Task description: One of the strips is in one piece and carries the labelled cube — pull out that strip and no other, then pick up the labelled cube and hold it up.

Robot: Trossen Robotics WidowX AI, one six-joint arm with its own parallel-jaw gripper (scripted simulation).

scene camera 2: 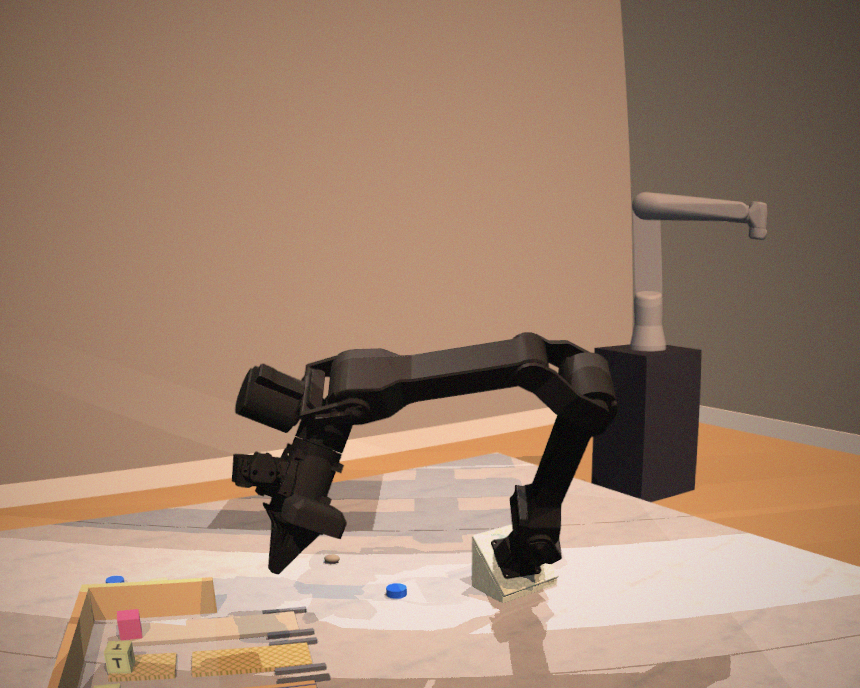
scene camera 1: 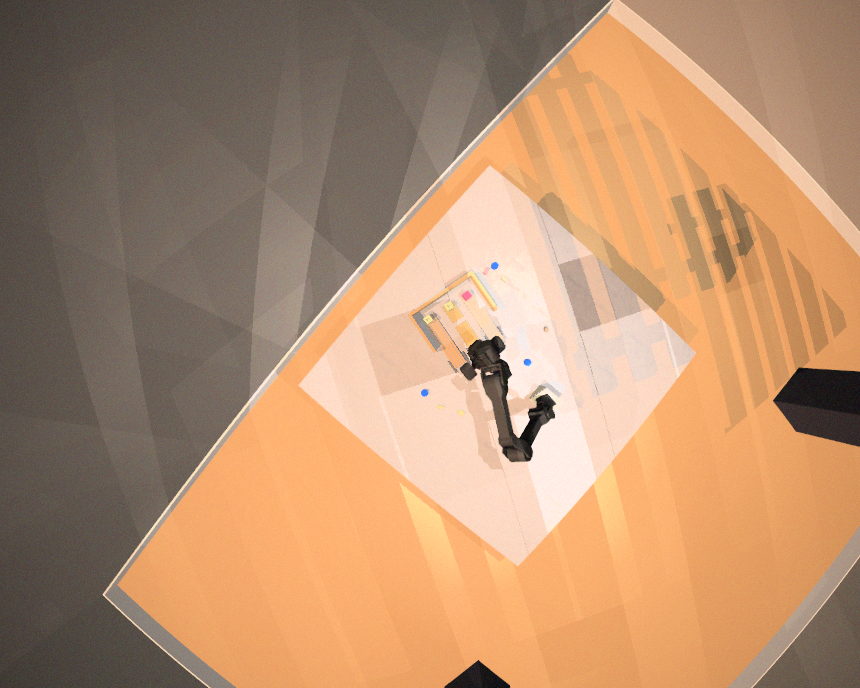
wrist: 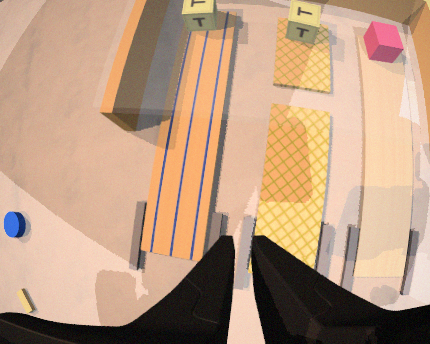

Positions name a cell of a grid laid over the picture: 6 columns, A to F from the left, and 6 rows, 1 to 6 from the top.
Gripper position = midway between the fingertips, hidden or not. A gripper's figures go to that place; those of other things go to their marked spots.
Labels:
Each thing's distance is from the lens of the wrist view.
my gripper (wrist: D5): 10 cm
pale strip (wrist: F4): 26 cm

